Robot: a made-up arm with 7 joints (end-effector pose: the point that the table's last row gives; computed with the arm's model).
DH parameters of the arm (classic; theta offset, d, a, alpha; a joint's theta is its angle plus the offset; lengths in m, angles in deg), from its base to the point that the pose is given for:
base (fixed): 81.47 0 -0.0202 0
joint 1: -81.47 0.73 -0.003 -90
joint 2: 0 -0.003 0.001 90
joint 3: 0 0.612 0.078 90
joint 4: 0 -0.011 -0.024 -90
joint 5: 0 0.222 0.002 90
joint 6: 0 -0.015 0.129 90
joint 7: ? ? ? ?
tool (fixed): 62.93 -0.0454 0 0
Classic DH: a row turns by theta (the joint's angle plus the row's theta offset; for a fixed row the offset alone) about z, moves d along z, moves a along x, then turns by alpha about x.
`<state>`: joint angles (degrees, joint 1 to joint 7).
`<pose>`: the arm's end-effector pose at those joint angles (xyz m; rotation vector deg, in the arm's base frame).
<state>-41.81 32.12 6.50 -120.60 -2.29 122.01 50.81</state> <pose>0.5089 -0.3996 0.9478 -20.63 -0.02 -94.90</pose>
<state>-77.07 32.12 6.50 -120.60 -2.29 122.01 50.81</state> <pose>0.1958 -0.6255 0.9478 -21.91 6.94 -129.70</pose>
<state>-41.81 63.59 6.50 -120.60 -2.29 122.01 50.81</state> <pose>0.5237 -0.4129 0.5829 -23.50 34.42 -87.04</pose>
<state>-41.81 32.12 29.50 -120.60 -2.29 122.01 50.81</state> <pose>0.5795 -0.2475 0.9785 -6.42 -1.97 -76.29</pose>
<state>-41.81 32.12 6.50 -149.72 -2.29 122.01 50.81</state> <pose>0.3846 -0.3017 0.8594 -26.28 30.94 -85.92</pose>
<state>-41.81 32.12 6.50 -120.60 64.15 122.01 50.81</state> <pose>0.4348 -0.4333 0.9228 16.54 24.48 -150.13</pose>
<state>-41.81 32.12 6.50 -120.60 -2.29 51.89 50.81</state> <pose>0.3841 -0.3110 0.8757 -34.90 72.29 -67.21</pose>
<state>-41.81 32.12 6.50 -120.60 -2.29 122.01 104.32</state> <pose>0.4896 -0.3968 0.9578 -56.09 3.70 -136.55</pose>
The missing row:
joint 7: 79.24 -0.0403 0.0006 -147.58
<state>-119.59 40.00 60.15 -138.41 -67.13 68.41 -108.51</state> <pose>0.0321 -0.4266 0.8970 83.92 40.70 47.59</pose>
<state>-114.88 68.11 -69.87 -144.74 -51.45 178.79 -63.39</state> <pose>-0.4116 -0.4054 0.6980 40.53 14.13 -73.06</pose>
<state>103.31 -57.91 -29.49 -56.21 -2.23 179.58 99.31</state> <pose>0.2285 -0.6309 1.3217 -146.11 -24.84 78.43</pose>
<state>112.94 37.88 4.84 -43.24 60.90 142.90 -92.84</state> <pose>-0.2430 0.6533 1.3119 -139.02 29.65 -105.29</pose>
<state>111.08 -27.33 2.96 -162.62 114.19 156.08 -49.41</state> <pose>0.1080 0.0118 1.1183 73.01 6.12 21.42</pose>
